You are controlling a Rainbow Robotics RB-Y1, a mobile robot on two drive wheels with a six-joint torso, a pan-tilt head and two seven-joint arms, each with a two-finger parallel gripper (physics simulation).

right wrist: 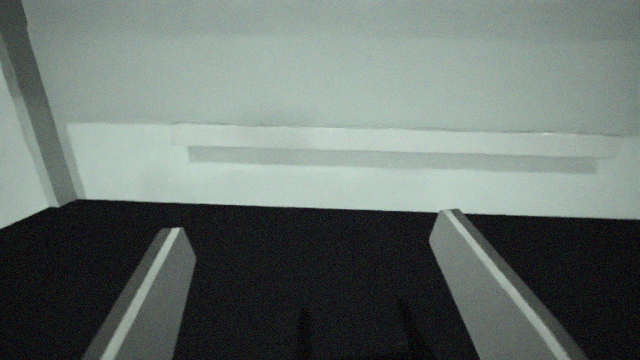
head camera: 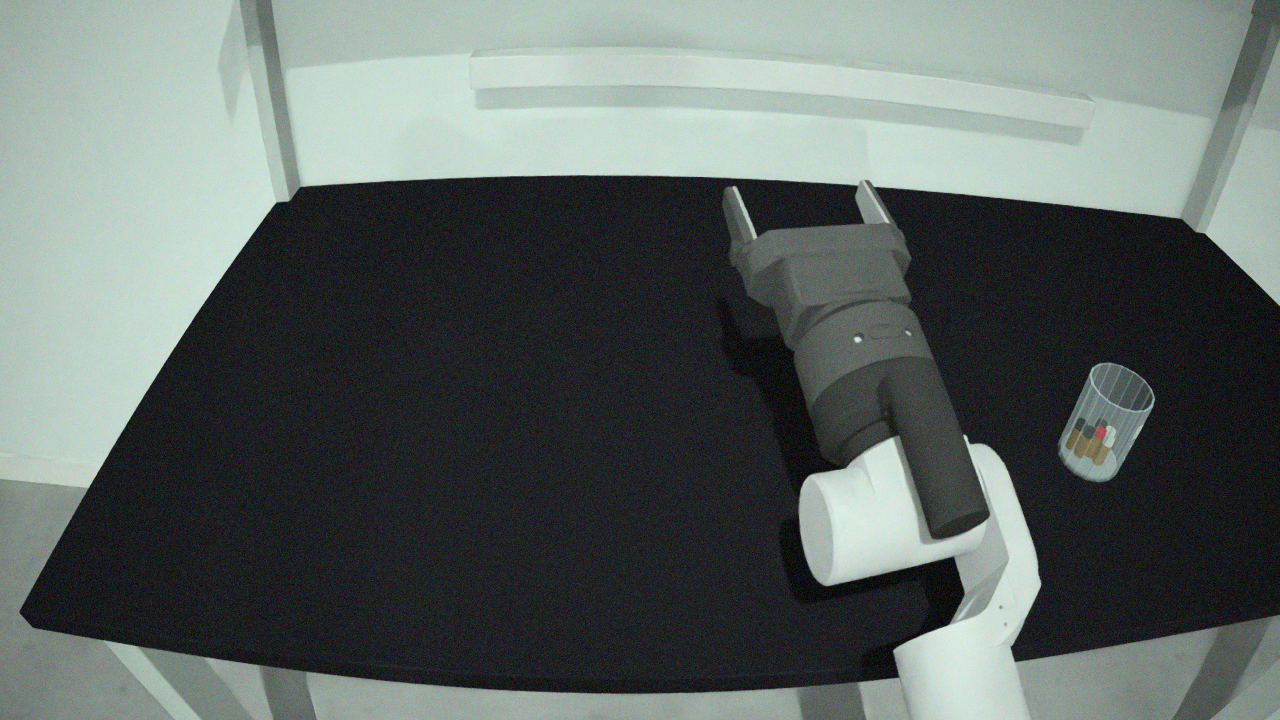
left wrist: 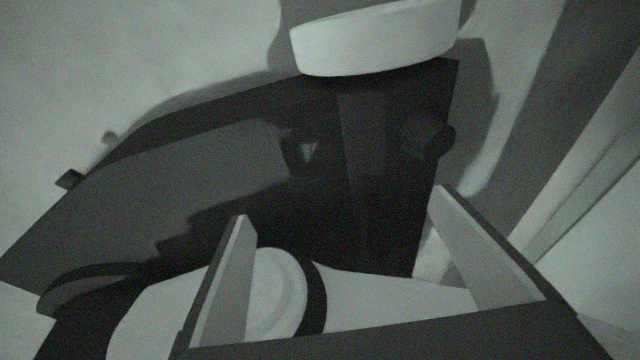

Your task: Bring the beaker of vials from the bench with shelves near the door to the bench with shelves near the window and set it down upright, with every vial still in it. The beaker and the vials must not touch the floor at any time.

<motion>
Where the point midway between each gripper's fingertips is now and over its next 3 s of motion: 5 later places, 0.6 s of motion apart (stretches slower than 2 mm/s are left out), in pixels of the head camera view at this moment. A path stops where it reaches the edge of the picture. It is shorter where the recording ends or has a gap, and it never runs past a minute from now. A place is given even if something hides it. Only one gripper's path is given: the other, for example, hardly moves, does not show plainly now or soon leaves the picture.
My right gripper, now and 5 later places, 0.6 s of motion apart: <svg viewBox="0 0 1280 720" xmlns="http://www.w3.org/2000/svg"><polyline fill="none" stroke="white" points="798,191 932,229 996,254 1081,297 1054,365 1020,450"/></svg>
</motion>
